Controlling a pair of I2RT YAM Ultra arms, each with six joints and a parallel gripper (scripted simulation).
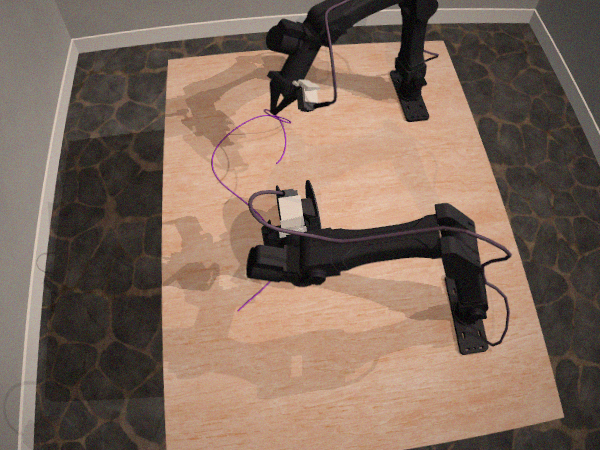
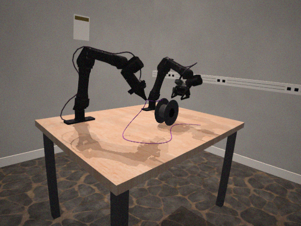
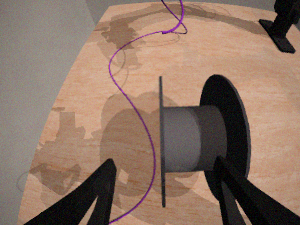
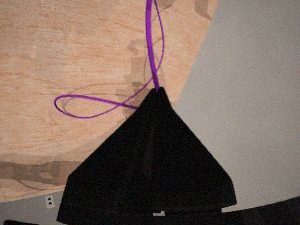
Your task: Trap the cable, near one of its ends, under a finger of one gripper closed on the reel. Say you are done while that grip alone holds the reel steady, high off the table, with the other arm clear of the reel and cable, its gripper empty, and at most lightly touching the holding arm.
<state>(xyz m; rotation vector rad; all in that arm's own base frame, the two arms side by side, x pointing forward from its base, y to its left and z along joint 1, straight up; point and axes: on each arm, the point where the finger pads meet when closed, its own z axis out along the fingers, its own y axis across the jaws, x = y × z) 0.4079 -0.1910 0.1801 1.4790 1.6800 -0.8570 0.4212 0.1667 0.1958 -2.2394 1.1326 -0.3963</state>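
My right hand is 4 cm past the black reel, 24 cm to the right of it and 11 cm above it.
Right now my left hand is 3 cm past the black reel, 5 cm to the left of it and 9 cm above it.
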